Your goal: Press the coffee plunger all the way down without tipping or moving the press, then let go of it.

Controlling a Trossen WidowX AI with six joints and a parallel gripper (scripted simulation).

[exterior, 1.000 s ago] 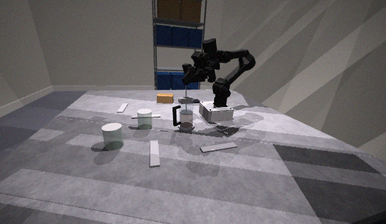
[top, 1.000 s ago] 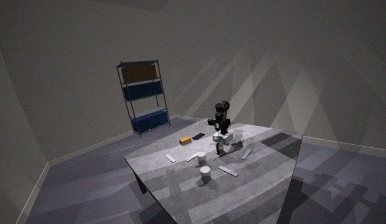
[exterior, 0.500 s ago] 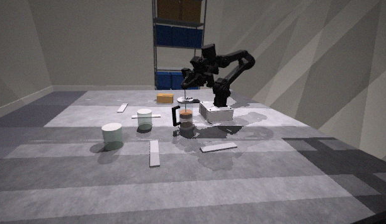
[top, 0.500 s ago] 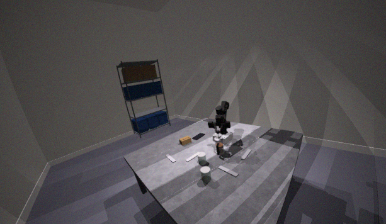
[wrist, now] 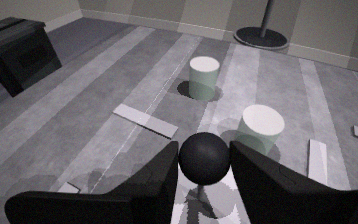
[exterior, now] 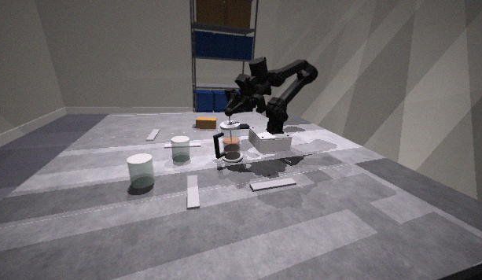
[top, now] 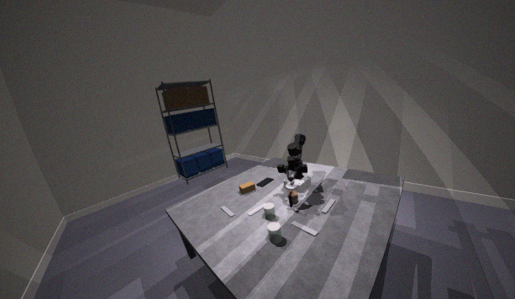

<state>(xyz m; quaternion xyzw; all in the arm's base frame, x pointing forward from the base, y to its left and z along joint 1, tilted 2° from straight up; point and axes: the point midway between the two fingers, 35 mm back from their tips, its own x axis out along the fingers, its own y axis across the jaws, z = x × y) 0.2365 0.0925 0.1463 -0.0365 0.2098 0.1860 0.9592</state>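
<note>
Right now my gripper tip is 100 mm above the coffee press. Round my gripper tip: orange block (430 mm to the right, 170 mm below, 10 mm behind).
</note>
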